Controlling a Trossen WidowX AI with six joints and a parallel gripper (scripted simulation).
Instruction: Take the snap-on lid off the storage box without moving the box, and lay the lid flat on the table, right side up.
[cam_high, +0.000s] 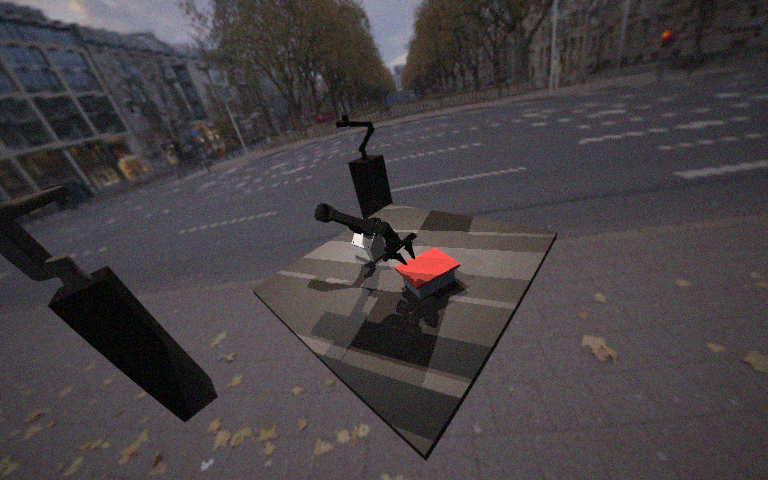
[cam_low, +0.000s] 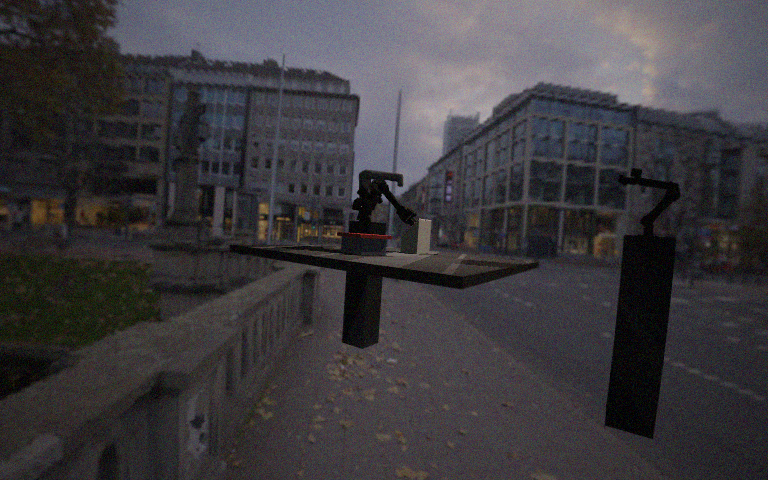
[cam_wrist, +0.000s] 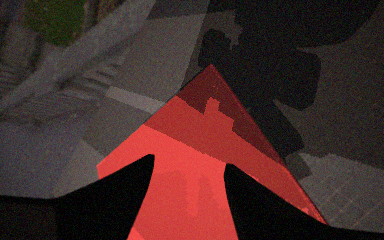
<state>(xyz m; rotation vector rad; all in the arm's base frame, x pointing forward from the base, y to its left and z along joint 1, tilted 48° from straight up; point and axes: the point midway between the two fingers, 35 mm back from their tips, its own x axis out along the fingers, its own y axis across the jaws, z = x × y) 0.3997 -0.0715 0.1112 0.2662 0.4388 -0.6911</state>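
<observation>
The red lid lies 3 cm ahead of my gripper tip, 7 cm to the left of it and 6 cm below it. Round my gripper tip: grey storage box (3 cm ahead, 7 cm to the left, 11 cm below).
</observation>
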